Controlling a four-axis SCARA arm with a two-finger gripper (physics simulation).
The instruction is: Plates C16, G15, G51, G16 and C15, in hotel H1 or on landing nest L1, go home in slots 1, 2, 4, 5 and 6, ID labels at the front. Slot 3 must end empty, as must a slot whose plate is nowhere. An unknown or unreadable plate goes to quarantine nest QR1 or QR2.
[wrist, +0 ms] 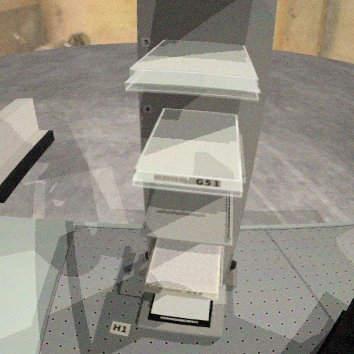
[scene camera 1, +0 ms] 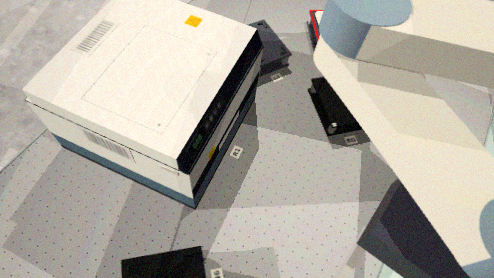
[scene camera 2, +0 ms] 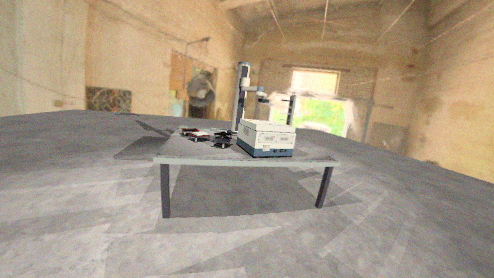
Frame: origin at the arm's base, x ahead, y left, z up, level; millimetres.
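Where they show: gripper, fingertip midpoint: [wrist: 214, 124] [scene camera 2: 275, 105]; arm's base at its link origin: [scene camera 2: 236, 132].
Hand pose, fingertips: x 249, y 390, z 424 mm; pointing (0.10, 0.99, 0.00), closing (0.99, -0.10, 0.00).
Each offset is from my fingertips to the top centre of the thing. "spot": to the spot under its first point.
Hotel H1 [wrist: 250, 150] [scene camera 2: 292, 107] stands upright beyond the gripper. In the wrist view, slot 5 holds a clear plate {dx +3, dy +133, dz +1 mm} [wrist: 192, 65] with no readable label. Slot 4 holds clear plate G51 {dx +3, dy +133, dz -77 mm} [wrist: 190, 150], label at the front. The slot 3 shelf {dx +4, dy +143, dz -169 mm} [wrist: 187, 227] is bare. Slot 2 holds a white plate {dx +3, dy +133, dz -234 mm} [wrist: 185, 267] and slot 1 a white-topped, black-edged plate {dx +3, dy +133, dz -312 mm} [wrist: 181, 306]; their IDs are unreadable. My gripper [scene camera 2: 263, 100] is open and empty, before the hotel; one finger shows at the wrist view's left. Landing nest L1 {dx +471, dy -670, dz -355 mm} [scene camera 1: 274, 47] [scene camera 2: 222, 142] shows no plate; the instrument partly hides it.
The white instrument R1 {dx +552, dy -313, dz -165 mm} [scene camera 1: 145, 75] [scene camera 2: 267, 136] stands beside L1. Red-rimmed nest QR1 {dx +318, dy -862, dz -355 mm} [scene camera 1: 314, 22] is mostly behind the arm; a white plate {dx +317, dy -855, dz -341 mm} [scene camera 2: 201, 134] lies on it. Another red nest {dx +103, dy -958, dz -355 mm} [scene camera 2: 189, 131] stands beyond. Black nests {spot: dx +180, dy -572, dz -361 mm} [scene camera 1: 335, 110] {spot: dx +317, dy -25, dz -361 mm} [scene camera 1: 162, 262] stand on the table.
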